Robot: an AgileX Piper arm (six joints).
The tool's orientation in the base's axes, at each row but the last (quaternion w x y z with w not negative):
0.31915 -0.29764 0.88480 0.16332
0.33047 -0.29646 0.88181 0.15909
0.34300 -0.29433 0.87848 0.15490
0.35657 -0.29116 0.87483 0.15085
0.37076 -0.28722 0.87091 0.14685
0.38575 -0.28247 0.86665 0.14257
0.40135 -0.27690 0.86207 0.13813
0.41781 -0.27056 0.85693 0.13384
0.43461 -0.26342 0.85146 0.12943
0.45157 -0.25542 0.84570 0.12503
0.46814 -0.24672 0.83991 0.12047
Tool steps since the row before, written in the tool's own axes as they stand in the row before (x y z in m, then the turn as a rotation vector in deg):
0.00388 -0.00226 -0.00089 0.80 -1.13 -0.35
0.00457 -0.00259 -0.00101 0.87 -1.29 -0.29
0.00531 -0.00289 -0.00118 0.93 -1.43 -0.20
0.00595 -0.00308 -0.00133 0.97 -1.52 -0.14
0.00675 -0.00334 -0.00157 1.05 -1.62 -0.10
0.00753 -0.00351 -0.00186 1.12 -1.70 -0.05
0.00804 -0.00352 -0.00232 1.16 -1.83 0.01
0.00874 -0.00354 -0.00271 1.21 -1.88 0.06
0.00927 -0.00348 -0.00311 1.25 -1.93 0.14
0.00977 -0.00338 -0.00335 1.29 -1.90 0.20
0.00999 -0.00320 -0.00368 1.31 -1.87 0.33
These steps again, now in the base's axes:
-0.00139 -0.00380 -0.00213 0.05 -1.38 -0.38
-0.00164 -0.00439 -0.00258 0.14 -1.50 -0.49
-0.00194 -0.00499 -0.00304 0.24 -1.59 -0.60
-0.00224 -0.00544 -0.00348 0.30 -1.65 -0.68
-0.00263 -0.00602 -0.00400 0.34 -1.74 -0.77
-0.00308 -0.00653 -0.00451 0.38 -1.81 -0.86
-0.00357 -0.00686 -0.00475 0.47 -1.90 -0.93
-0.00412 -0.00720 -0.00524 0.51 -1.94 -1.00
-0.00462 -0.00739 -0.00563 0.57 -1.95 -1.08
-0.00501 -0.00743 -0.00614 0.58 -1.92 -1.14
-0.00538 -0.00733 -0.00640 0.65 -1.84 -1.23

